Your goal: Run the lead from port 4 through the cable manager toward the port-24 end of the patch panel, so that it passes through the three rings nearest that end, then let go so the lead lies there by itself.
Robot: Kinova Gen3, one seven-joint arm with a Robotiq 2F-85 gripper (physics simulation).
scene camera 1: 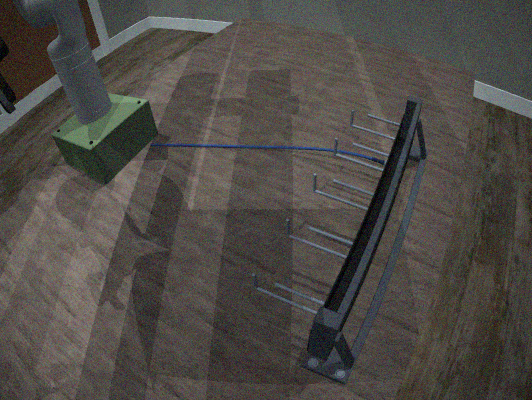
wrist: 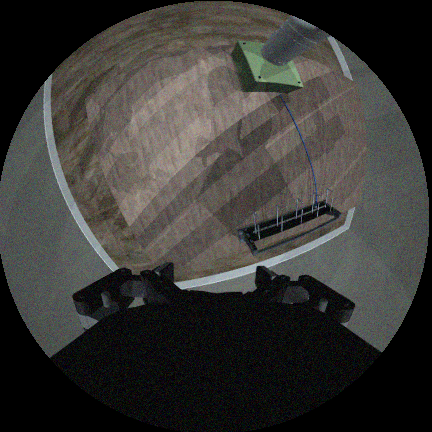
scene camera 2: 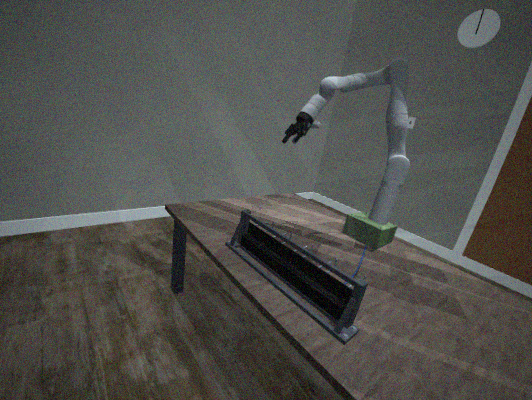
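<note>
The blue lead [scene camera 1: 240,146] [scene camera 2: 359,262] [wrist: 305,142] runs nearly straight from beside the green block to the patch panel [scene camera 1: 327,320] [scene camera 2: 300,270] [wrist: 265,232] and meets it near the far end in scene camera 1. There it crosses the second ring from that end; whether it passes inside that ring I cannot tell. The three rings toward the other end, such as this grey ring [scene camera 1: 317,246], stand apart from the lead. My gripper [scene camera 2: 290,141] [wrist: 214,274] is open and empty, high above the table, far from lead and panel. Port numbers are not readable.
The green block [scene camera 1: 105,132] [scene camera 2: 370,231] [wrist: 270,75] carries the arm's base at the opposite side from the panel. The rings stick out from the panel toward it. The wooden table [scene camera 1: 175,300] [scene camera 2: 415,320] has an edge running close behind the panel.
</note>
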